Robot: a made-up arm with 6 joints. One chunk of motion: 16 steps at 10 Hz.
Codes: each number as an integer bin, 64 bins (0 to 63) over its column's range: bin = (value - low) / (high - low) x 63, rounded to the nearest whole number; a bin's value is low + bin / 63 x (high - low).
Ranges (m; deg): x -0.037..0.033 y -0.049..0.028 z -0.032..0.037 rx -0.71..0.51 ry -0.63..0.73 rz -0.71..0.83
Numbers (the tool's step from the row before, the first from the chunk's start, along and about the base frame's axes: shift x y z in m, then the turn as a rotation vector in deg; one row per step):
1: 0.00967 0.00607 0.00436 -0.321 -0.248 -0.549
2: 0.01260 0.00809 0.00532 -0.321 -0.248 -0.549
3: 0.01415 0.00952 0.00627 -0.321 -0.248 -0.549
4: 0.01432 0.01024 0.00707 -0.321 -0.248 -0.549
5: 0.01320 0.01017 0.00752 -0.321 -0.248 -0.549
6: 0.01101 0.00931 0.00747 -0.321 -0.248 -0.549
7: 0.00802 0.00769 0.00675 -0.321 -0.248 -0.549
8: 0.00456 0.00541 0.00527 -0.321 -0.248 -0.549
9: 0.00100 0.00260 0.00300 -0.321 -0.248 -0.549
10: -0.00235 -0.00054 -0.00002 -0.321 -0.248 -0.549
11: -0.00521 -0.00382 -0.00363 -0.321 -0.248 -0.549
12: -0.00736 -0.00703 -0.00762 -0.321 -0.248 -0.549
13: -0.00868 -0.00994 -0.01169 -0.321 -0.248 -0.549
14: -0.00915 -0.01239 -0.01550 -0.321 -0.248 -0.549
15: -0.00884 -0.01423 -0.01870 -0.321 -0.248 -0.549
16: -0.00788 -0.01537 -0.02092 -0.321 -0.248 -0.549
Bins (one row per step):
1: 42 45 33 20 18 7
2: 45 47 34 20 18 7
3: 46 48 35 20 18 7
4: 46 48 36 20 18 7
5: 45 48 36 20 18 7
6: 43 48 36 20 18 7
7: 41 46 35 20 18 7
8: 37 45 34 20 18 7
9: 34 42 32 20 18 7
10: 31 40 29 20 18 7
11: 29 37 26 20 18 7
12: 27 34 22 20 18 7
13: 25 32 19 20 18 7
14: 25 30 15 20 18 7
15: 25 28 12 20 18 7
16: 26 28 10 20 18 7

